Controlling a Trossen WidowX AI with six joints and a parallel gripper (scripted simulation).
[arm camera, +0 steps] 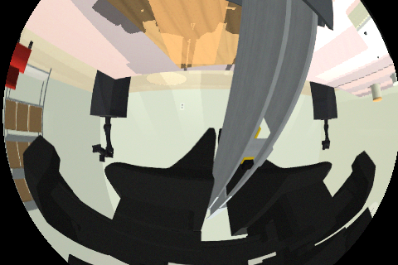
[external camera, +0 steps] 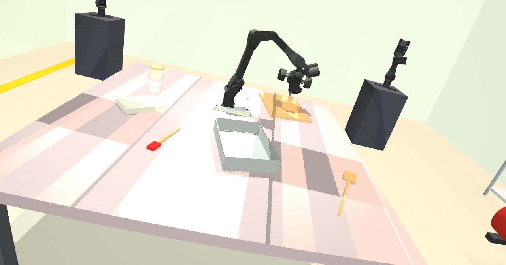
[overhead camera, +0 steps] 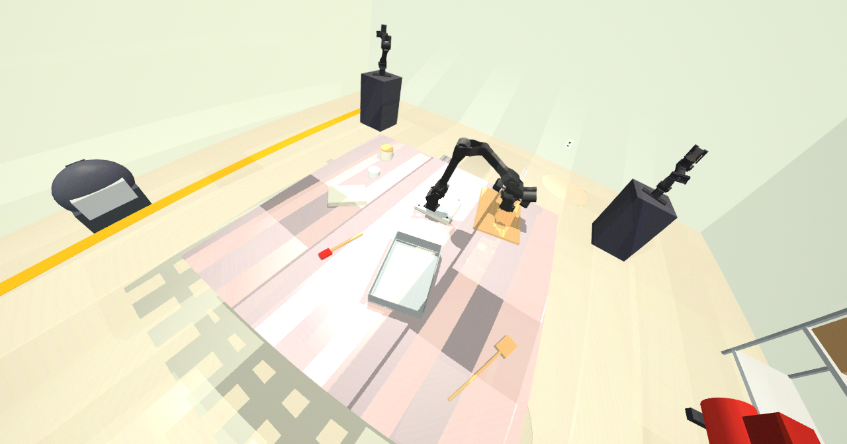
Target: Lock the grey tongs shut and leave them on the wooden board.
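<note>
Now: the wooden board 150 mm below my gripper tip, 10 mm to the right of it and 10 mm ahead of it. From my gripper tip the other things lie so: grey roasting tin 620 mm ahead, 190 mm to the right, 130 mm below; then pale block 680 mm to the right, 450 mm ahead, 150 mm below; then red spatula 700 mm ahead, 490 mm to the right, 150 mm below.
</note>
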